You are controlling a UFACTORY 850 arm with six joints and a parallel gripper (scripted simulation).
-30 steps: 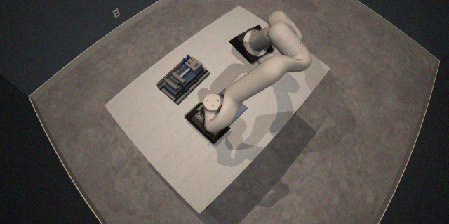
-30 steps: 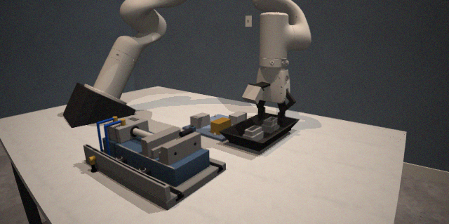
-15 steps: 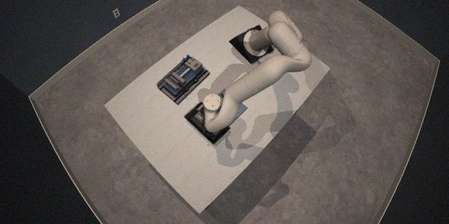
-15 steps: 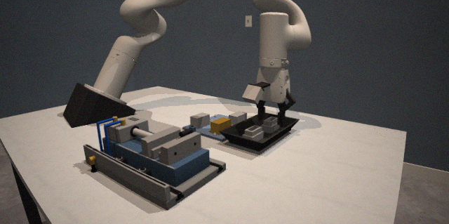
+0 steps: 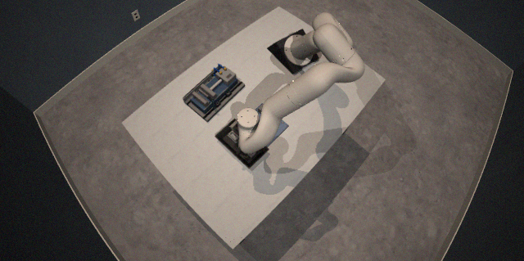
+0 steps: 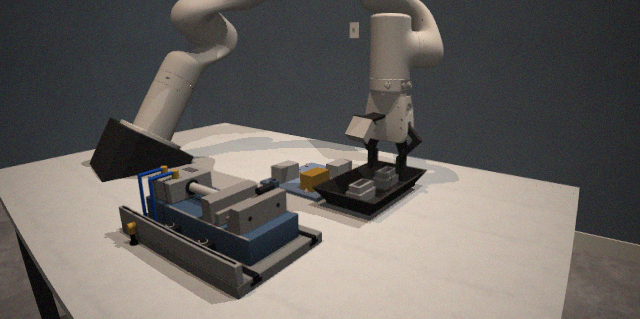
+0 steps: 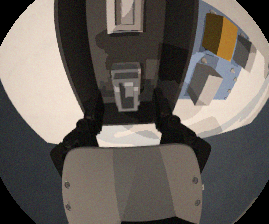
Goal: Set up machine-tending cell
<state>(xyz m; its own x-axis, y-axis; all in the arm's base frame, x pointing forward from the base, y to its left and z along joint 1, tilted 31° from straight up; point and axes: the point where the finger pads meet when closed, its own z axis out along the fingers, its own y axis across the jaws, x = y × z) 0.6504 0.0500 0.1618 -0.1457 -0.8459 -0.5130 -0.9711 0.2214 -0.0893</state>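
My gripper is now 14 cm past the brass blank, 8 cm to the left of it and 4 cm above it. Round my hand: grey rail: 45 cm to the right, 17 cm behind, 3 cm below; vise: 35 cm to the right, 16 cm behind, 2 cm below.
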